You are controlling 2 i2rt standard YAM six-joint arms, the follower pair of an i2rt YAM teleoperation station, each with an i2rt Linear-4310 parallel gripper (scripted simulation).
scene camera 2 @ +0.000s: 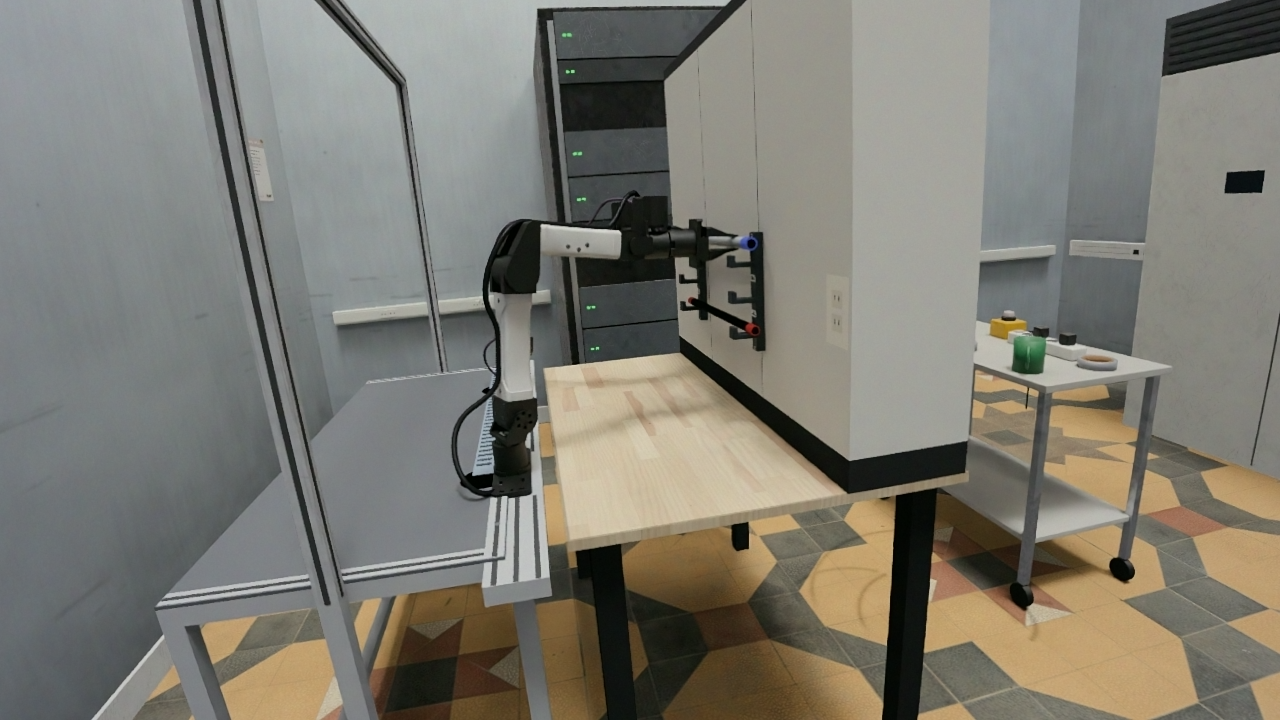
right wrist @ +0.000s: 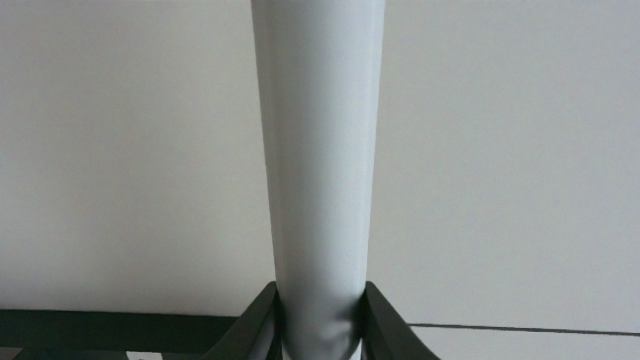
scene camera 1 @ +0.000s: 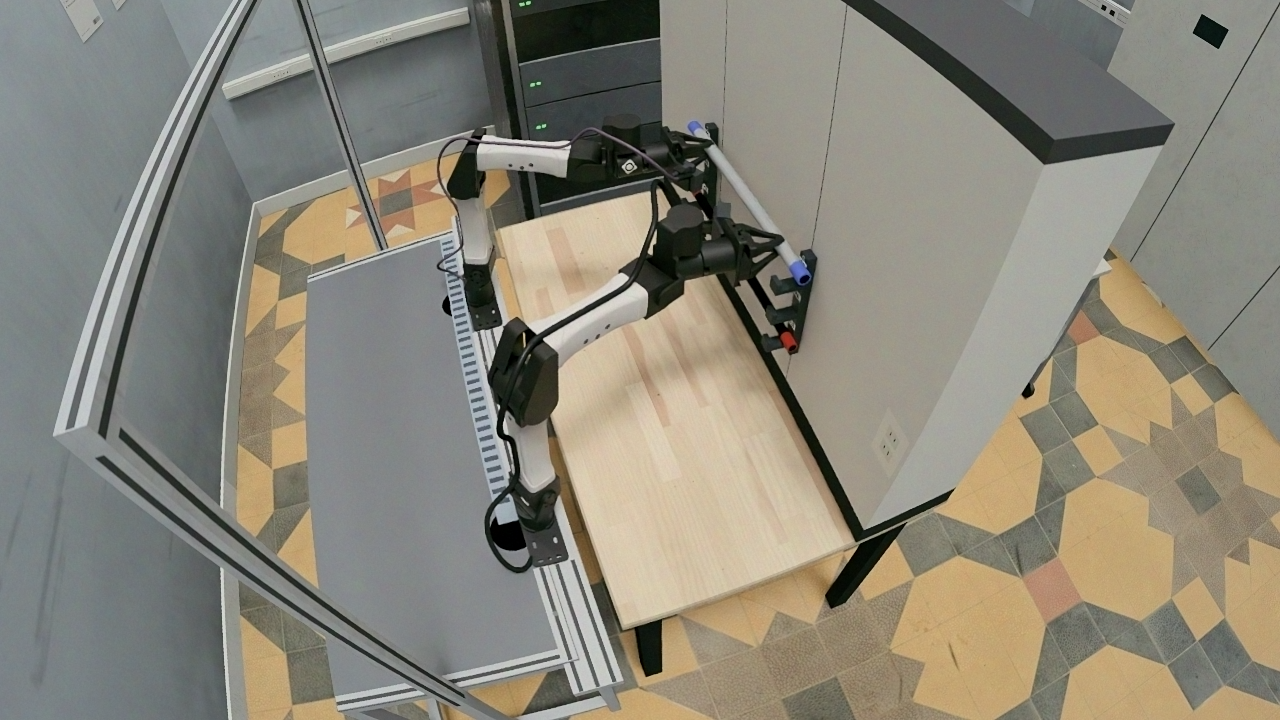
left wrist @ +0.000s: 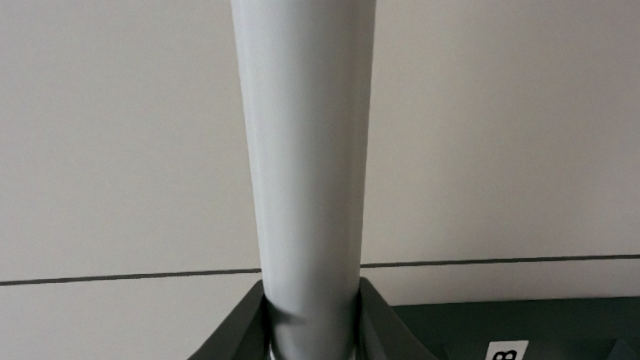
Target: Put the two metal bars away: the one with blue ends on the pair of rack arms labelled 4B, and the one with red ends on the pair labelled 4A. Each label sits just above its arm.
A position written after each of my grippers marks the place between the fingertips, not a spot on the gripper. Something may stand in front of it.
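Blue-ended bar [scene camera 1: 755, 208]. Pale wall panel [right wrist: 498, 195] [left wrist: 490, 136]. Rack upright [left wrist: 582, 321]. Another rack upright [scene camera 2: 756, 266]. My left gripper [left wrist: 312, 294]. My right gripper [scene camera 1: 782, 243] [scene camera 2: 737, 242] [right wrist: 321, 296].
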